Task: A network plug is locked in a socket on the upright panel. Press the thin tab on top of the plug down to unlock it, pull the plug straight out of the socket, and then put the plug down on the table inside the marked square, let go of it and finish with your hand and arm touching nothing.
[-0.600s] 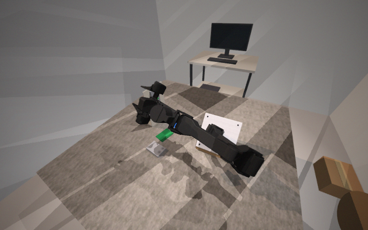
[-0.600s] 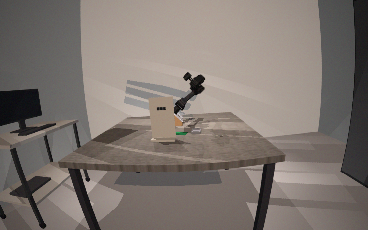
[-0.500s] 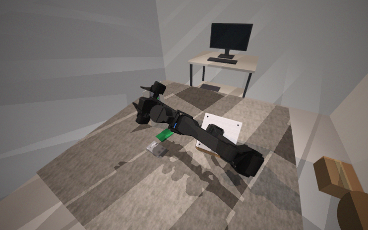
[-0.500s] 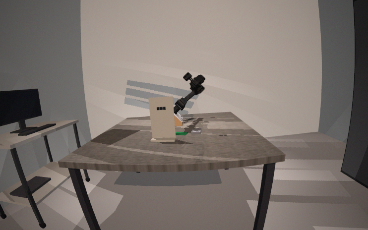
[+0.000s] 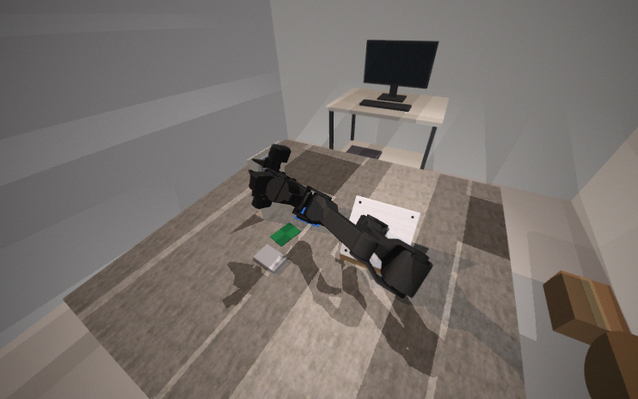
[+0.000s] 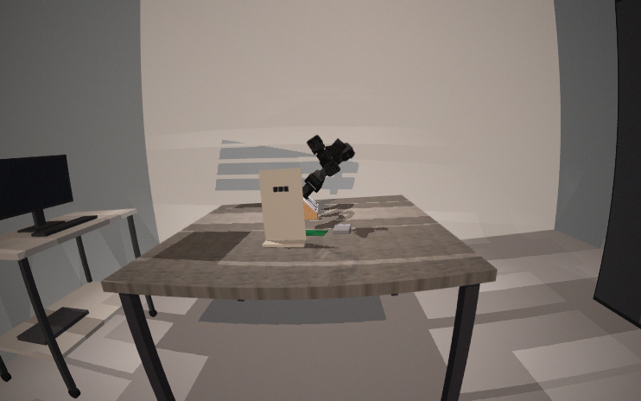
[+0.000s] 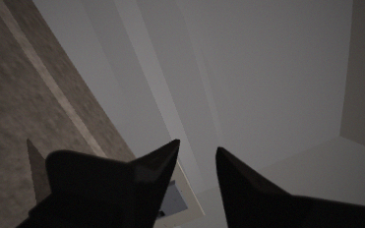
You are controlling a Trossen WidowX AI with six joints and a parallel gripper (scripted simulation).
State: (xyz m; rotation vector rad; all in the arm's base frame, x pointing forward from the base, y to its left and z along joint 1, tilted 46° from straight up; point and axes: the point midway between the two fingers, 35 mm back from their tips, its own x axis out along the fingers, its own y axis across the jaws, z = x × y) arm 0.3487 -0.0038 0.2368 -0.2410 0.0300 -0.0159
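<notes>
Right now my gripper tip is 90 mm short of the green network plug, 140 mm to the left of it and 120 mm above it. From my gripper tip the other things lie so: blue square (50 mm behind, 210 mm to the right, 340 mm below); then beige panel (120 mm ahead, 140 mm to the right, 210 mm below); then grey block (60 mm behind, 70 mm to the left, 340 mm below).
</notes>
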